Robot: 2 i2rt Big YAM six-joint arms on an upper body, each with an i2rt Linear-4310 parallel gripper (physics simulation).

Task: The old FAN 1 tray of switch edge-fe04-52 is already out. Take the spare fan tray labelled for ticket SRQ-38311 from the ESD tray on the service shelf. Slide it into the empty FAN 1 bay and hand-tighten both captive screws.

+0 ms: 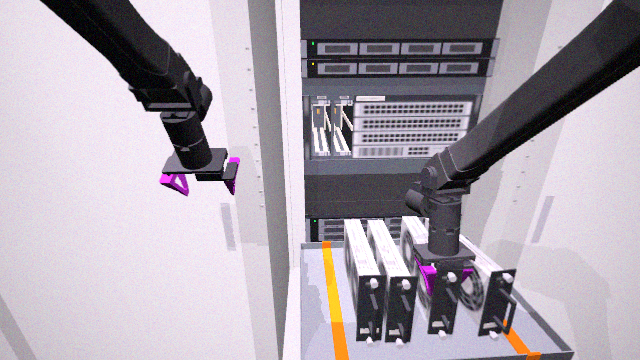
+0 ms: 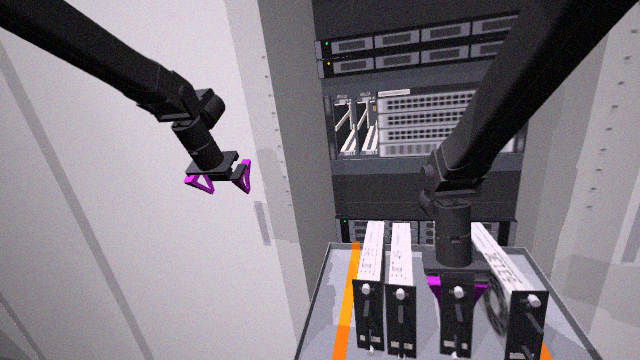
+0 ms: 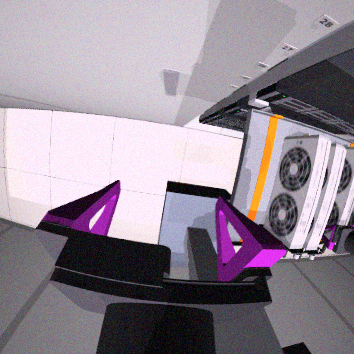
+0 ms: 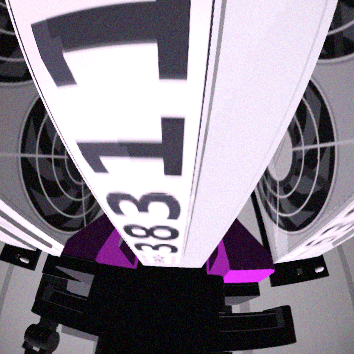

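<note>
The fan tray (image 1: 442,312) (image 2: 456,325) (image 4: 172,147) with digits 38311 on its white top stands upright in the ESD tray (image 1: 312,300) (image 2: 327,295) (image 3: 254,155), third from the left. My right gripper (image 1: 448,282) (image 2: 458,296) (image 4: 172,250) points down and is shut on it near its black front plate, fingers on both sides. Any gap under it is hidden. My left gripper (image 1: 210,192) (image 2: 230,192) (image 3: 169,192) is open and empty, off to the left. The switch (image 1: 412,122) (image 2: 425,120) has two empty bays at its left; their labels are unreadable.
Two fan trays (image 1: 369,310) (image 1: 400,312) stand left of the held one. Another fan tray (image 1: 495,305) (image 2: 526,320) stands close on its right. An orange tape strip (image 1: 332,300) (image 2: 345,310) runs along the tray's left. A pale cabinet wall (image 1: 287,150) rises left of the rack.
</note>
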